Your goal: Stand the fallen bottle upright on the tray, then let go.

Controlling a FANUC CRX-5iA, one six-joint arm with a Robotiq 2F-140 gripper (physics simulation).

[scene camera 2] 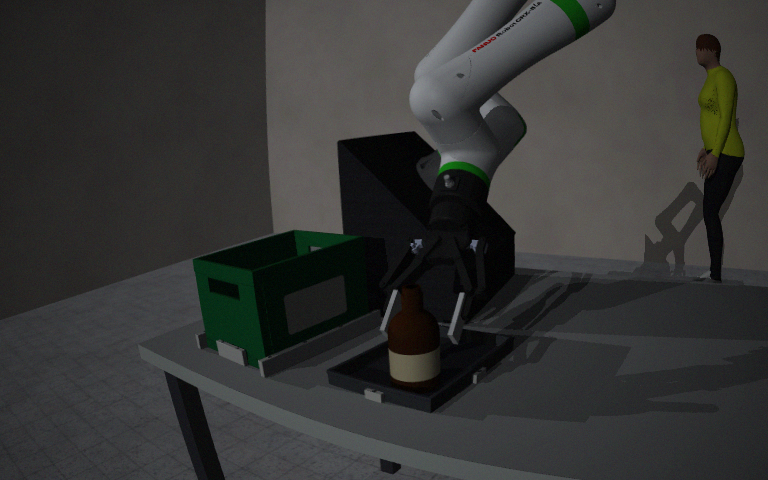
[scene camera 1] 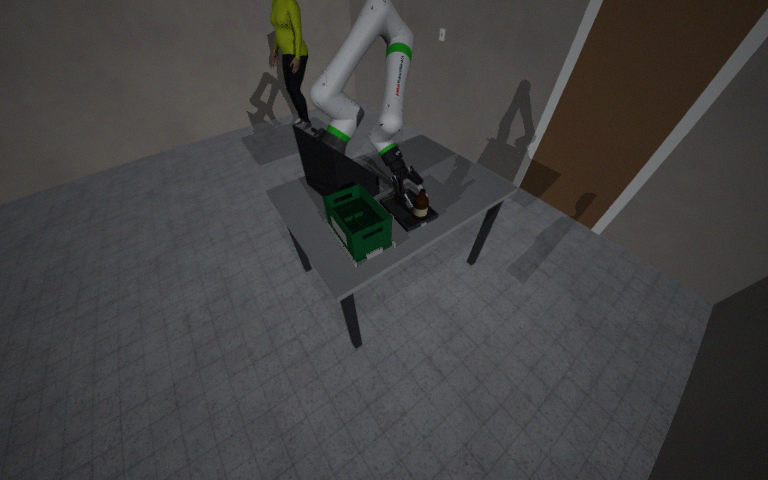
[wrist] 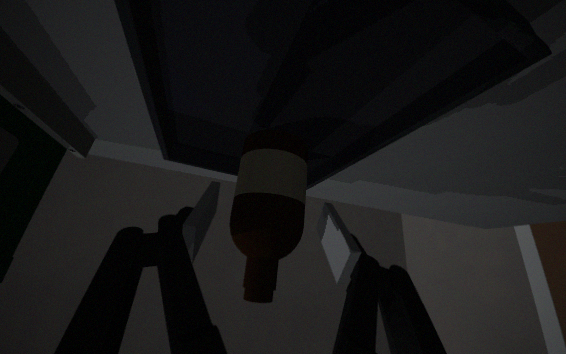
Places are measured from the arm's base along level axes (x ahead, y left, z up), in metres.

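Pixels of known places: gripper, fingertip midpoint: (scene camera 2: 418, 337) (scene camera 1: 418, 202) (wrist: 271, 206); arm's base, origin of the base link: (scene camera 1: 331, 147).
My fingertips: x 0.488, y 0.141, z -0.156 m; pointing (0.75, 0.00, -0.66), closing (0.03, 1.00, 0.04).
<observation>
For each thing: its top centre in the pictures, then the offset to it from my fingertips. Level surfaces: height alone.
- brown bottle, middle of its top: (wrist: 257, 300) (scene camera 2: 411, 286) (scene camera 1: 422, 190) dz +0.082, dx +0.015, dy -0.001 m
- black tray, middle of its top: (wrist: 271, 129) (scene camera 2: 426, 355) (scene camera 1: 408, 206) dz -0.052, dx -0.051, dy -0.012 m
- green crate, middle of its top: (scene camera 2: 275, 247) (scene camera 1: 355, 206) dz +0.098, dx -0.093, dy -0.311 m
- table, its level: dz -0.077 m
The brown bottle (scene camera 1: 420, 206) (scene camera 2: 414, 339) (wrist: 270, 215) with a cream label stands upright on the black tray (scene camera 1: 400, 216) (scene camera 2: 346, 377) (wrist: 210, 75), near the tray's front end. My gripper (scene camera 1: 415, 195) (scene camera 2: 422, 314) (wrist: 271, 206) is open and tilted, coming in from the robot's side. Its two pale finger pads are at either side of the bottle's upper part, with a visible gap at each side in the wrist view. The bottle's base rests on the tray floor. In scene camera 2 the bottle hides part of the space between the fingers.
A green crate (scene camera 1: 373, 243) (scene camera 2: 233, 316) (wrist: 25, 185) stands beside the tray, between low pale guide strips. A black slanted panel (scene camera 1: 322, 164) (scene camera 2: 368, 192) rises behind them by the arm's base. A person in a yellow top (scene camera 1: 287, 33) (scene camera 2: 719, 113) stands beyond the table (scene camera 1: 339, 277) (scene camera 2: 566, 435).
</observation>
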